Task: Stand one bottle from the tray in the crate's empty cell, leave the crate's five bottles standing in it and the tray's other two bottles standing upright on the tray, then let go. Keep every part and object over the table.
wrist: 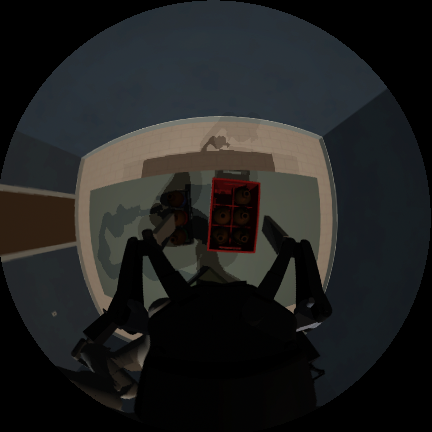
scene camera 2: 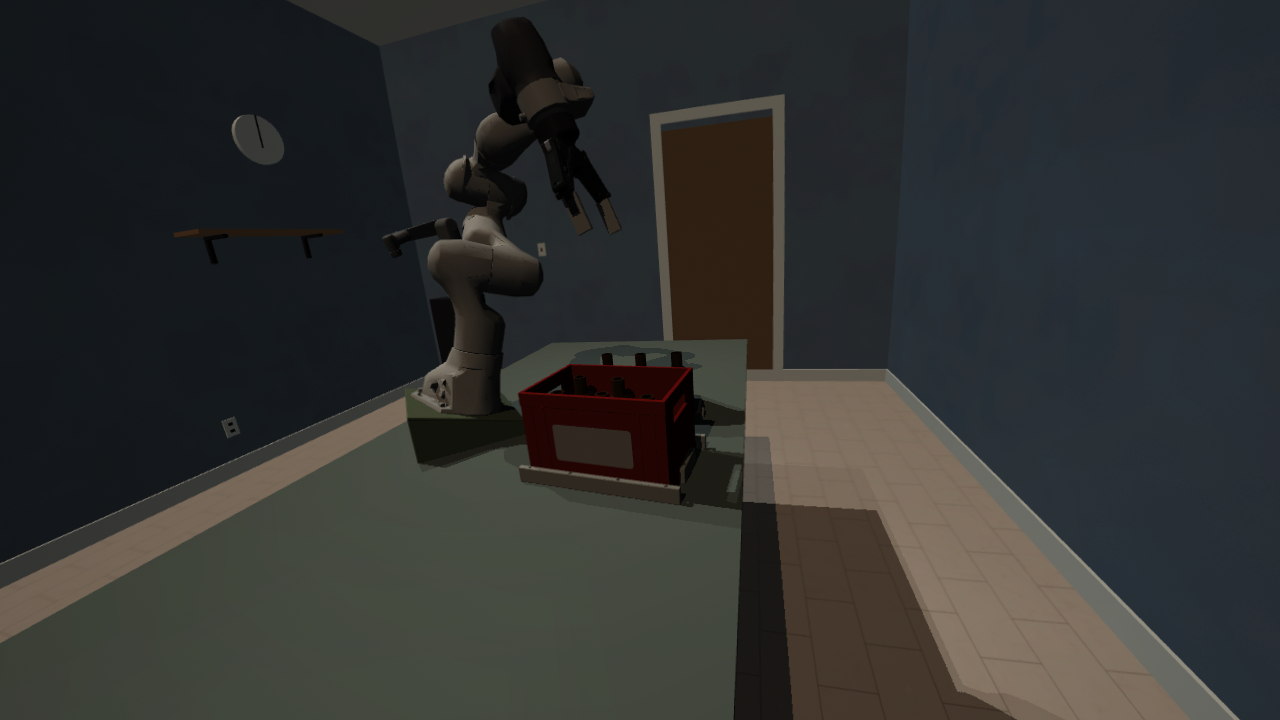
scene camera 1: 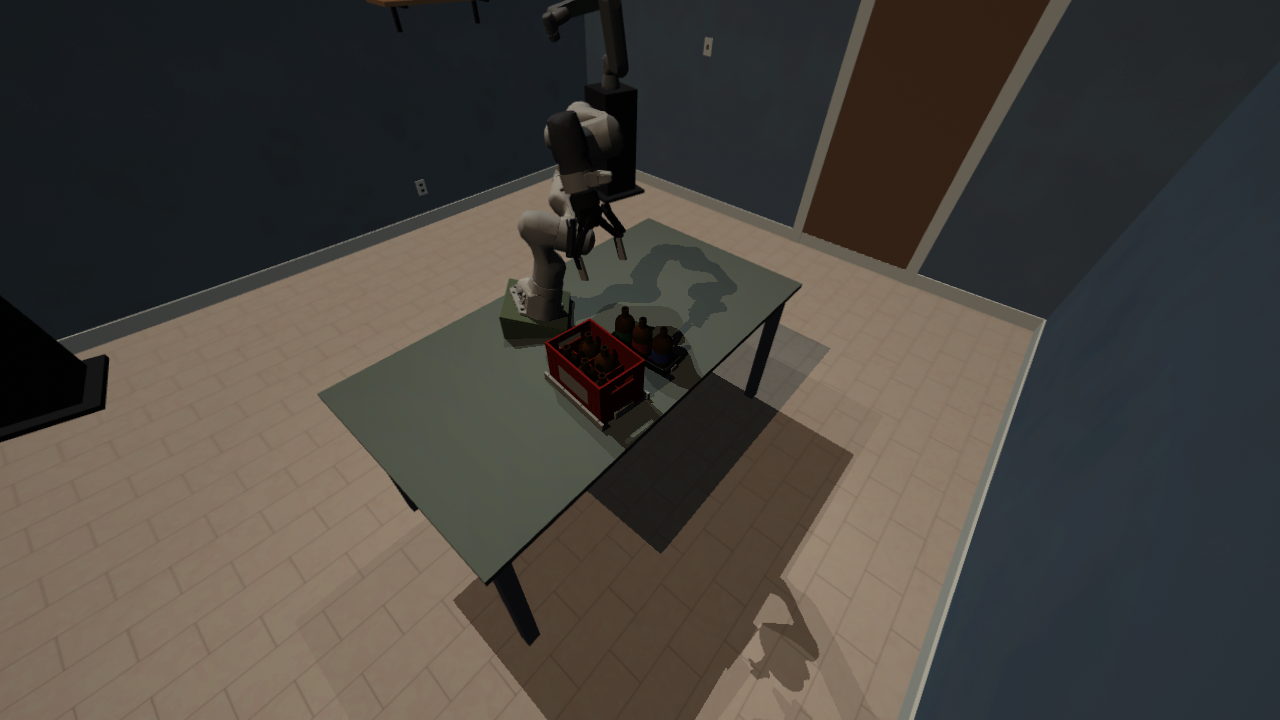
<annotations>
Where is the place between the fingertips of the gripper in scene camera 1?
604, 269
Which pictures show the gripper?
The wrist view, scene camera 2 and scene camera 1: all of them.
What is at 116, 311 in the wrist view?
The gripper.
</annotations>
